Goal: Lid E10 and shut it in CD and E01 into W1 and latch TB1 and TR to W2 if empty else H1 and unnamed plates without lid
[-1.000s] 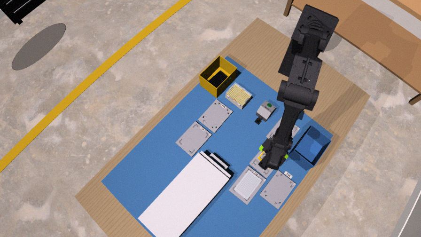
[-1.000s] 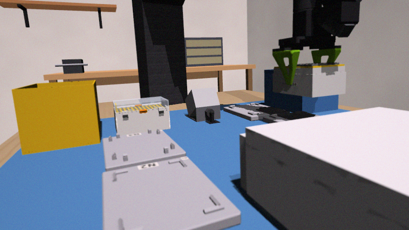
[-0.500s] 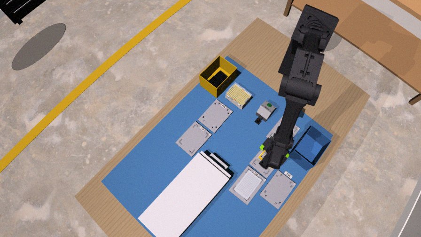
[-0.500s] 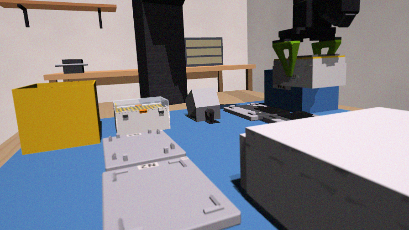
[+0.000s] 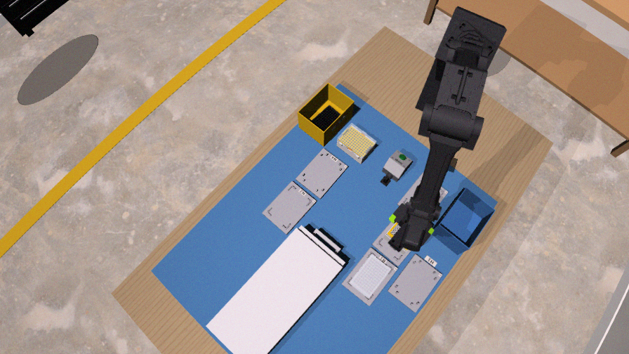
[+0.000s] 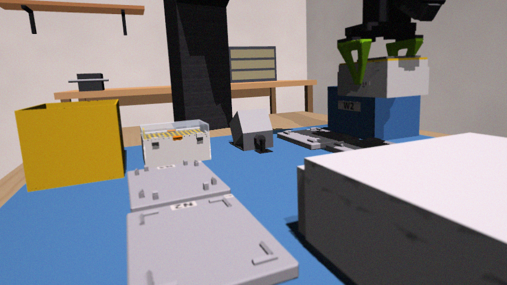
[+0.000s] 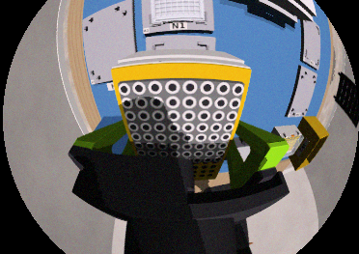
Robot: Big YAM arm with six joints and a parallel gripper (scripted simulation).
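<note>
The nest H1 lies 60 mm ahead of my hand, 160 mm to the left of it and 130 mm below it. From my hand the other things lie so: tip rack TR: 10 mm to the right, 10 mm above; then lid park LP: 170 mm behind, 60 mm to the right, 130 mm below; then blue bin W2: 200 mm behind, 90 mm to the left, 100 mm below.
</note>
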